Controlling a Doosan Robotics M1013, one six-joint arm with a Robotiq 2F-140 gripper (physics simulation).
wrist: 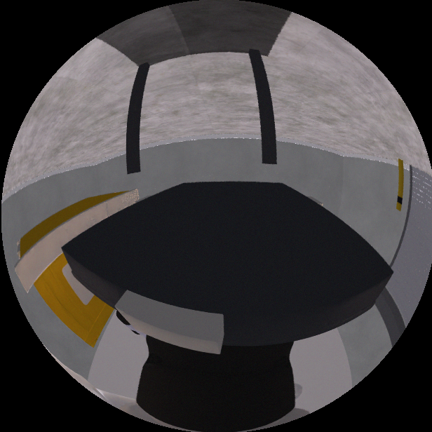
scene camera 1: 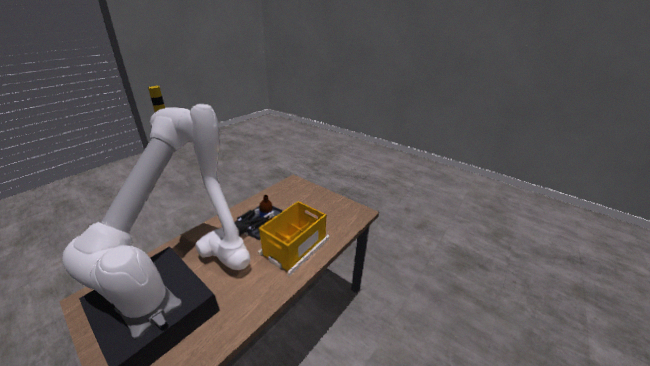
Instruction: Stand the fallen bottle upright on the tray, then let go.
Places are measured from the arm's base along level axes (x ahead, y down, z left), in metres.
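Pixels of known places: gripper, fingertip midpoint: (scene camera 1: 268, 210); arm's base, origin of the base link: (scene camera 1: 149, 306).
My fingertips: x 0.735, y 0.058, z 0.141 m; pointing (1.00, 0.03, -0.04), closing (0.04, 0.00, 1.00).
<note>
Ahead of a thing's pixels: the offset from my fingertips to its top centre. "spot": to the spot under its first point. Level surfaces: height alone.
The brown bottle @(dy -0.113, dx -0.017, dz -0.002 m) (scene camera 1: 265, 205) stands upright, neck up, at the far part of the dark tray @(spot: dy +0.046, dx -0.148, dz -0.048 m) (scene camera 1: 255, 233) in the scene view. My black gripper (scene camera 1: 263, 216) reaches in low and nearly level from the arm's wrist and is shut on the bottle's lower part. The fingertips are small there, and the bottle's base and its contact with the tray are hidden. In the wrist view a large dark shape covers the middle, so the bottle and fingertips cannot be made out.
A yellow crate @(dy -0.124, dx -0.090, dz -0.285 m) (scene camera 1: 280, 246) (wrist: 75, 305) with dividers stands close beside the tray, on a white base @(spot: dy +0.033, dx -0.110, dz -0.389 m) (scene camera 1: 308, 256). Both are on the wooden table @(dy +0.051 m) (scene camera 1: 345, 212). The arm's black mounting block (scene camera 1: 197, 295) is at the near left. A yellow and black post (scene camera 1: 156, 95) (wrist: 400, 182) stands beyond the table.
</note>
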